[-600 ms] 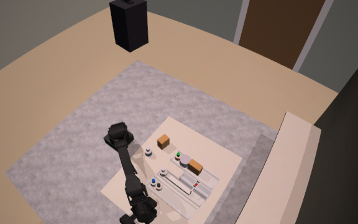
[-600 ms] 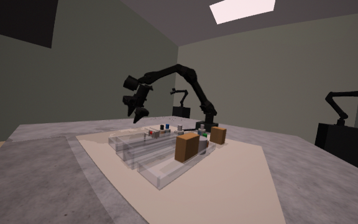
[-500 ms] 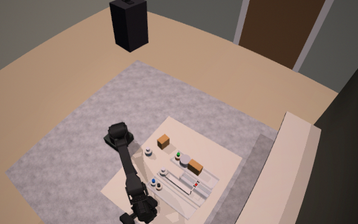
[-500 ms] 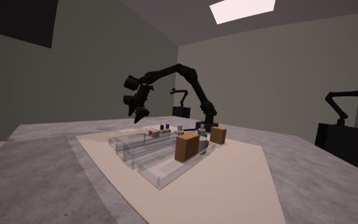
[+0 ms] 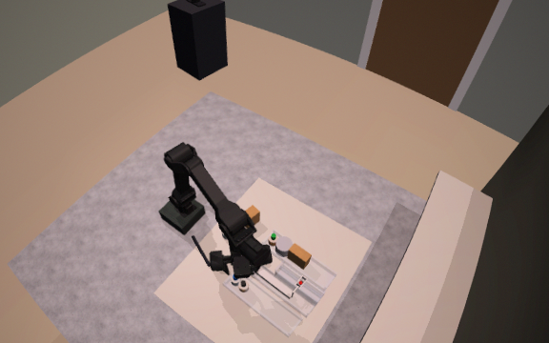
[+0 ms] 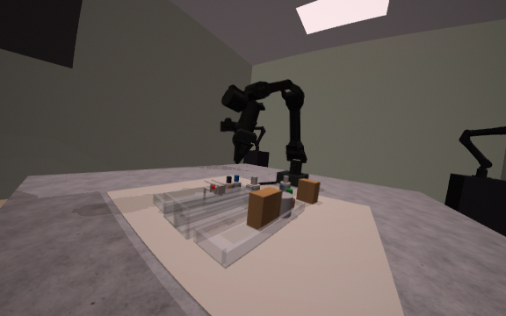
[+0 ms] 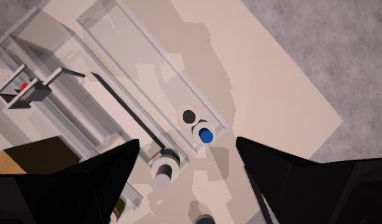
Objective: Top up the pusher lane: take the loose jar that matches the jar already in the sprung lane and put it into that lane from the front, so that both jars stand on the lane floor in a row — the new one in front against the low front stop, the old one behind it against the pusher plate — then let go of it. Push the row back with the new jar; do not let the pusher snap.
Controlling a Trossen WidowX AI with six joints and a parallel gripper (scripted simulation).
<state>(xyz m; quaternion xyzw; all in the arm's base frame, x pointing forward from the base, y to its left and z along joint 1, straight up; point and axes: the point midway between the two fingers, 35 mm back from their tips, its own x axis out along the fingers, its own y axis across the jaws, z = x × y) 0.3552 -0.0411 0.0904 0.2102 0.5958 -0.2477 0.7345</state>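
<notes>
My gripper tip is now 200 mm past the black stick, 20 mm to the left of it and 100 mm above it. From my gripper tip the other things lie so: brown box (80 mm ahead, 200 mm to the left, 70 mm below); grey cylinder (10 mm ahead, 190 mm to the left, 80 mm below); pale pusher piece (80 mm ahead, 100 mm to the left, 60 mm below).
</notes>
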